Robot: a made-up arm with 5 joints.
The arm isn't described. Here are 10 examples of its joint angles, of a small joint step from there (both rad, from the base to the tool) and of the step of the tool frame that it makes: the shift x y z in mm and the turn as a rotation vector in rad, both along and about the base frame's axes.
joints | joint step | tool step
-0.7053 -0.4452 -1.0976 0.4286 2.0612 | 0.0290 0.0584 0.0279 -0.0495 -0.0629 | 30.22 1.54 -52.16 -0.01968 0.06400 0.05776
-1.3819 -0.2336 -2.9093 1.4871 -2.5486 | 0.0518 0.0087 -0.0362 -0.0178 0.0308 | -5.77 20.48 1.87 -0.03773 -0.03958 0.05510
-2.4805 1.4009 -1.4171 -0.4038 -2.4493 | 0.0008 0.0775 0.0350 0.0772 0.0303 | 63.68 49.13 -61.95 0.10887 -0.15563 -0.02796
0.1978 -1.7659 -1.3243 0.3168 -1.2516 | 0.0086 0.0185 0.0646 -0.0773 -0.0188 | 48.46 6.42 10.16 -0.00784 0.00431 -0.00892
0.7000 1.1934 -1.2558 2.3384 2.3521 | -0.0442 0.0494 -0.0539 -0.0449 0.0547 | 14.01 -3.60 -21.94 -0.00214 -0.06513 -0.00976
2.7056 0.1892 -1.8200 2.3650 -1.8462 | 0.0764 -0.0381 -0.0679 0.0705 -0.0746 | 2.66 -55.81 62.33 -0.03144 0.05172 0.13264
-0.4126 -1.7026 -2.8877 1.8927 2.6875 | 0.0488 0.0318 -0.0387 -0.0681 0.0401 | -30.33 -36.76 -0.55 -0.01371 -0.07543 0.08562
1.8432 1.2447 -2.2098 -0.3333 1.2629 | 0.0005 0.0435 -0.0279 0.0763 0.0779 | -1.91 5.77 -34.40 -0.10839 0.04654 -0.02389
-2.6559 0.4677 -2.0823 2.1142 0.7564 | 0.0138 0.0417 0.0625 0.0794 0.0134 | 15.54 -3.93 -72.47 0.09342 -0.15823 0.00262
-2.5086 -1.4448 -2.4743 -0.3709 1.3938 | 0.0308 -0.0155 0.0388 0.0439 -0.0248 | -18.14 21.23 18.54 0.02283 -0.06701 0.01986
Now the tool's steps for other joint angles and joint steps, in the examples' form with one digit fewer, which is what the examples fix.
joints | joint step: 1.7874 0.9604 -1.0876 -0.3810 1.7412 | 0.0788 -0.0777 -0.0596 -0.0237 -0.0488
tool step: -66.5 49.9 77.4 0.1627 0.0145 0.1193
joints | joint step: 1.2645 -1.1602 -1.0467 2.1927 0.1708 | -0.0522 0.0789 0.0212 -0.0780 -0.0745
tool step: 33.0 43.6 -26.0 -0.0210 0.0070 0.0223
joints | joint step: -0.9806 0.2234 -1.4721 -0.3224 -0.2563 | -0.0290 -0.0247 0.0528 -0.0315 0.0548
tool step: -23.8 -5.7 -13.5 0.0270 -0.0478 -0.0289
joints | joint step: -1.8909 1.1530 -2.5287 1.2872 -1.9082 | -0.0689 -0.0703 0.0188 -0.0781 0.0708
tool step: -67.6 16.3 66.9 -0.1253 0.0348 -0.1388
